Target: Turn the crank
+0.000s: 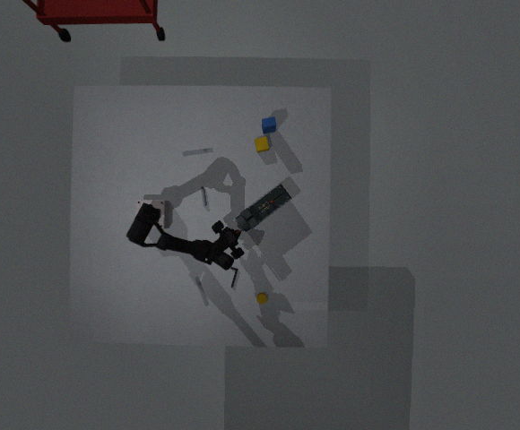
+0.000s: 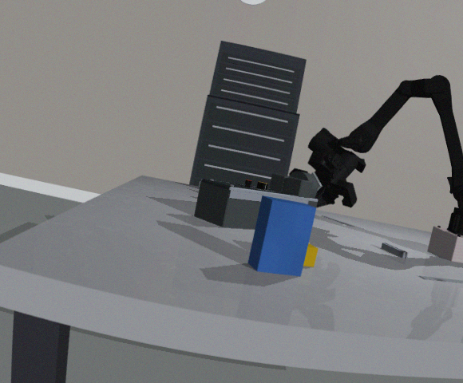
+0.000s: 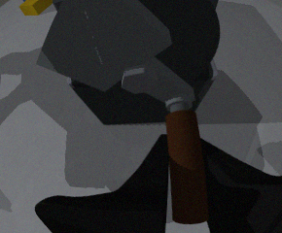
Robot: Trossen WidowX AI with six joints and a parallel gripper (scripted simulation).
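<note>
My gripper tip is 30 mm below the brown crank handle, 10 mm to the left of it and 10 mm past it. Round my gripper tip: red pointer: 160 mm to the left, 130 mm ahead, 40 mm above; black hex key: 210 mm to the right, 40 mm below; yellow block: 430 mm to the left, 40 mm ahead, 30 mm below.
</note>
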